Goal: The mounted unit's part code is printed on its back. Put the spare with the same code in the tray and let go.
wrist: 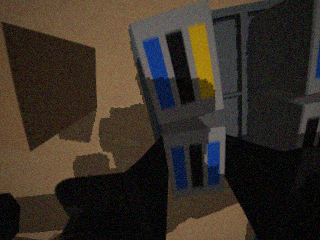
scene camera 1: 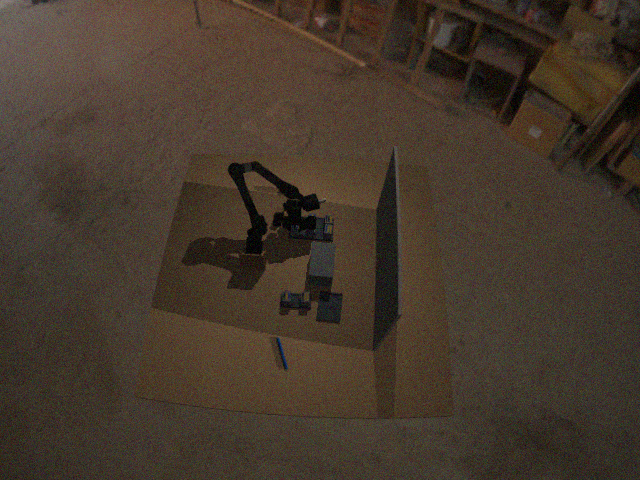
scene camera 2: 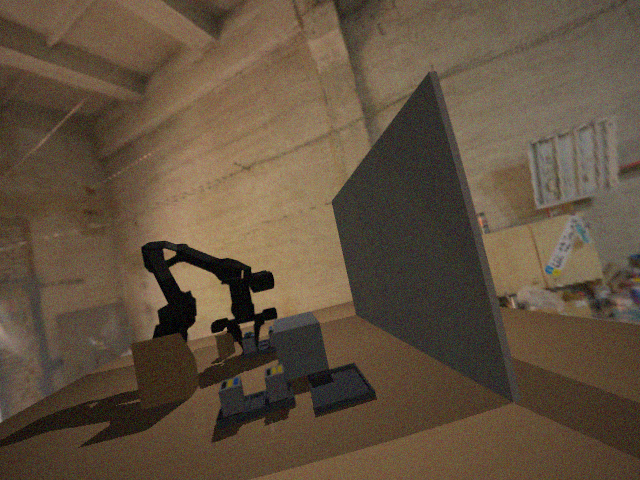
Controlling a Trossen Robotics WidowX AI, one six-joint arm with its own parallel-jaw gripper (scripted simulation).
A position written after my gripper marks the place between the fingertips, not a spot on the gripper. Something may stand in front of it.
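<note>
Scene camera 1 gives me a tall grey panel (scene camera 1: 388, 273). In scene camera 2 there's my gripper (scene camera 2: 250, 348), and the wrist view has my gripper (wrist: 186, 138) too.
</note>
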